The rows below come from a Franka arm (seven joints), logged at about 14 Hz.
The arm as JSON. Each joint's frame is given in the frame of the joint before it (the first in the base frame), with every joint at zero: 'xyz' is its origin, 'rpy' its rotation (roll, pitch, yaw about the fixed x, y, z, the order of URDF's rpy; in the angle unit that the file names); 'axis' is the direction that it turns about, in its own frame. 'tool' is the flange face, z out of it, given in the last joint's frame.
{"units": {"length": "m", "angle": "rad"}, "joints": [
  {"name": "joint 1", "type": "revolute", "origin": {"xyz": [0.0, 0.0, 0.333], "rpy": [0.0, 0.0, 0.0]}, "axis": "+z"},
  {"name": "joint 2", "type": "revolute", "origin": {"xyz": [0.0, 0.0, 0.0], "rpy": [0.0, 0.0, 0.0]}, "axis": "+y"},
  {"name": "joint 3", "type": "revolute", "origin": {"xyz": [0.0, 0.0, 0.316], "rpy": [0.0, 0.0, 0.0]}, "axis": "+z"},
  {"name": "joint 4", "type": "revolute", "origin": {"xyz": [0.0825, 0.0, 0.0], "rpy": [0.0, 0.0, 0.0]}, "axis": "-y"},
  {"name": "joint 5", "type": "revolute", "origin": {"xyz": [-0.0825, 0.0, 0.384], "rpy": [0.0, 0.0, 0.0]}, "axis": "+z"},
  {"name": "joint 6", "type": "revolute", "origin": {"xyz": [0.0, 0.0, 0.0], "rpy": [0.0, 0.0, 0.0]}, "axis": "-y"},
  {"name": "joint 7", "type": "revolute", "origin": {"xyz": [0.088, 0.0, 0.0], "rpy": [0.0, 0.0, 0.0]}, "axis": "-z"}
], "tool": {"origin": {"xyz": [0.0, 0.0, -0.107], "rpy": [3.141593, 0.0, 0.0]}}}
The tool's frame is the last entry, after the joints.
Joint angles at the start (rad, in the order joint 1, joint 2, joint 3, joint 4, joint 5, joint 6, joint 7):
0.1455, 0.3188, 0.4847, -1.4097, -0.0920, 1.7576, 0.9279
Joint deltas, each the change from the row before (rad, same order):
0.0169, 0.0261, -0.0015, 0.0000, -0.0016, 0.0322, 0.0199
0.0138, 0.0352, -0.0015, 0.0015, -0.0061, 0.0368, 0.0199
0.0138, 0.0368, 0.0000, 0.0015, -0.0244, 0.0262, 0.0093
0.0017, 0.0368, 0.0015, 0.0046, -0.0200, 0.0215, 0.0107
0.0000, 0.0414, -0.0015, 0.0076, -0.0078, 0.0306, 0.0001
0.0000, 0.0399, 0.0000, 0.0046, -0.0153, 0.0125, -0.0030
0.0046, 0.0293, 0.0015, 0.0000, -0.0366, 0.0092, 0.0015
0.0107, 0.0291, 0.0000, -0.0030, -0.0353, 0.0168, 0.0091
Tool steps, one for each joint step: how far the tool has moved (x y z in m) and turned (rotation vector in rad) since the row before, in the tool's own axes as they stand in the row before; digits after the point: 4 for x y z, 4 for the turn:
-0.0008, -0.0104, 0.0138, 0.0128, -0.0041, 0.0064
0.0025, -0.0093, 0.0186, 0.0107, -0.0050, 0.0097
0.0019, -0.0077, 0.0209, -0.0084, 0.0016, -0.0071
0.0067, -0.0030, 0.0194, -0.0065, -0.0020, 0.0059
0.0092, -0.0027, 0.0206, 0.0066, -0.0079, 0.0039
0.0068, -0.0005, 0.0228, -0.0135, -0.0129, -0.0036
0.0025, -0.0016, 0.0186, -0.0251, 0.0074, -0.0146
-0.0010, -0.0046, 0.0196, -0.0206, 0.0090, -0.0131

